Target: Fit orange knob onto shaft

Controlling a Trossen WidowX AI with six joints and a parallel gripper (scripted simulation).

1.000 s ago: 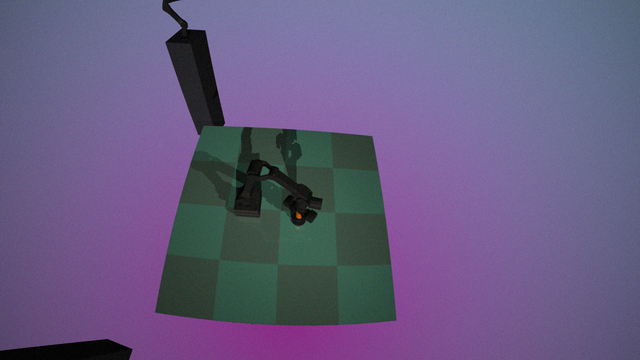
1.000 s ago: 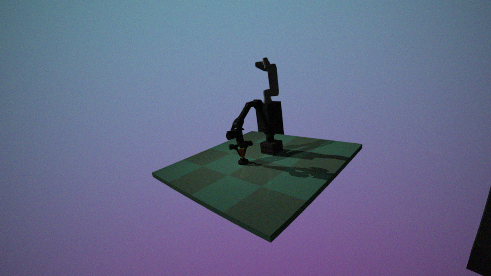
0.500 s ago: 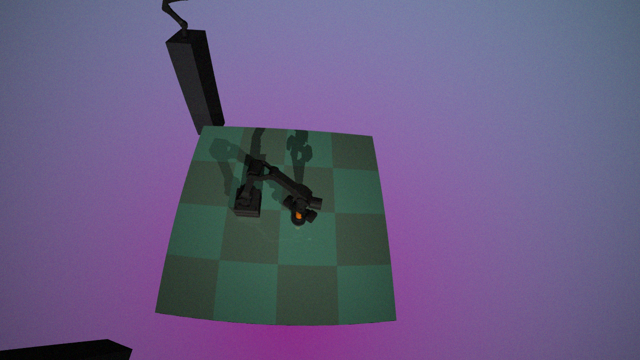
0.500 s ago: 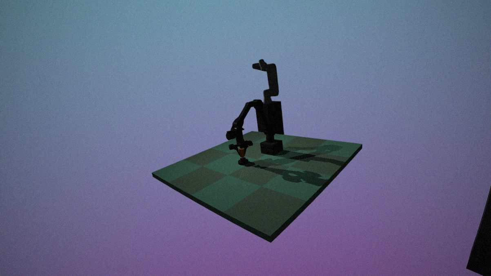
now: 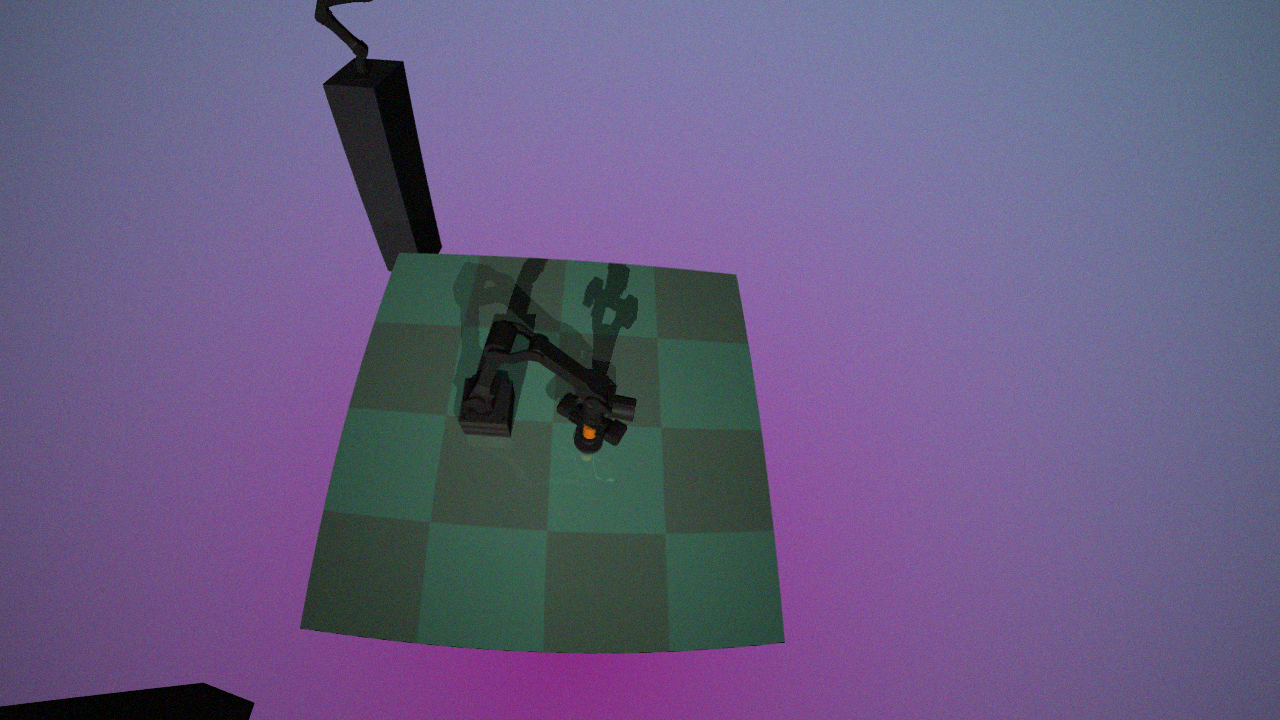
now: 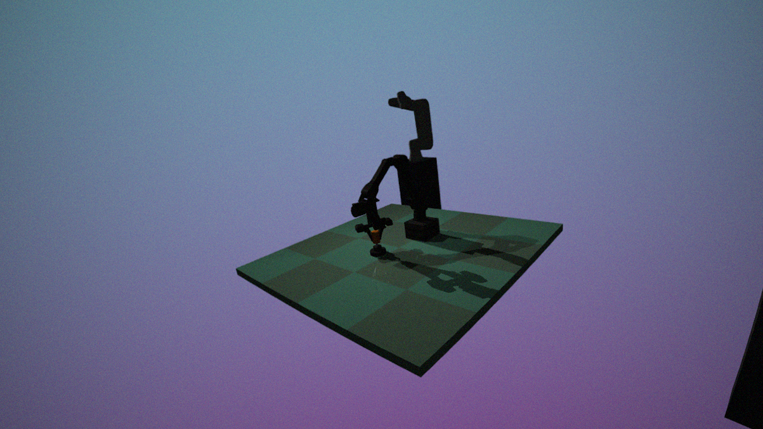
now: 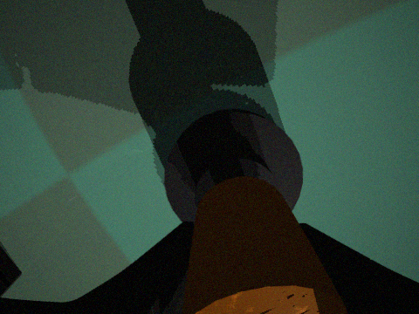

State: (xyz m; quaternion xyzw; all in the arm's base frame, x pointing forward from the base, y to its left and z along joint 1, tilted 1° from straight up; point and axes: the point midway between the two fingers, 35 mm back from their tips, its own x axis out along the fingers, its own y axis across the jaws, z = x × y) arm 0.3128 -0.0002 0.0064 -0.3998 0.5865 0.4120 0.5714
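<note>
My gripper tip is 3 cm below the orange knob. From my gripper tip the other things lie so: round pedestal: 4 cm below.
</note>
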